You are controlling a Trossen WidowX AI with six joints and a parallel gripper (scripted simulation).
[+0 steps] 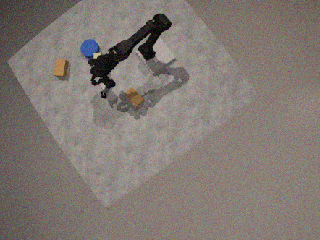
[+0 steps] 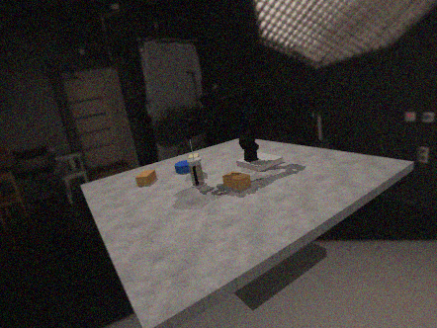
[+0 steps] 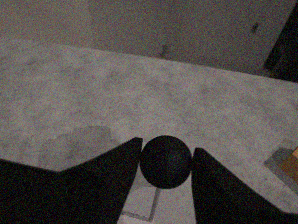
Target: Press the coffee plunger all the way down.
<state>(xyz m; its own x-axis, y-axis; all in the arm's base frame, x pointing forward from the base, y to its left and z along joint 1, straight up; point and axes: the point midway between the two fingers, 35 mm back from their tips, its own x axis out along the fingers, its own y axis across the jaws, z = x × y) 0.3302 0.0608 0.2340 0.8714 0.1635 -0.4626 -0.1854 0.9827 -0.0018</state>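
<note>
My gripper tip is now 1 cm to the right of the coffee press and 13 cm above it. Also, from my gripper tip: blue cylinder: 3 cm behind, 30 cm to the right, 23 cm below.
</note>
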